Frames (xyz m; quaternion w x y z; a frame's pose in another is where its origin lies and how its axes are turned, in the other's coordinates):
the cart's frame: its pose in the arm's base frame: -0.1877 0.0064 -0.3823 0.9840 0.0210 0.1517 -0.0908
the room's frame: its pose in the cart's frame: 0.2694 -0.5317 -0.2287 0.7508 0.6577 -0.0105 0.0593
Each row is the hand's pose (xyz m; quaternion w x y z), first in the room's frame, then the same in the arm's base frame.
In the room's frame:
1: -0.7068 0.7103 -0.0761 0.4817 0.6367 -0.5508 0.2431
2: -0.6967 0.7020 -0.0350 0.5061 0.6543 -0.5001 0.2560
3: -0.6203 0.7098 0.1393 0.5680 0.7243 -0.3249 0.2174
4: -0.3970 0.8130 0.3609 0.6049 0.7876 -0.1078 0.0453
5: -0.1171 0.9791 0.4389 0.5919 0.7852 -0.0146 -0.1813
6: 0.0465 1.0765 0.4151 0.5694 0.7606 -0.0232 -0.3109
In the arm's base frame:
1: -0.6269 -0.3445 0.1431 0.0245 -0.7392 0.6158 0.2717
2: -0.6223 -0.3870 0.1368 0.0192 -0.7746 0.5882 0.2317
3: -0.5612 -0.5672 0.1451 0.0325 -0.8849 0.4390 0.1521
4: -0.3404 -0.8023 0.2199 0.0762 -0.9726 0.1700 0.1392
5: -0.0387 -0.8962 0.3303 0.1129 -0.9626 -0.0500 0.2410
6: 0.1436 -0.8822 0.3884 0.1267 -0.9231 -0.1324 0.3381

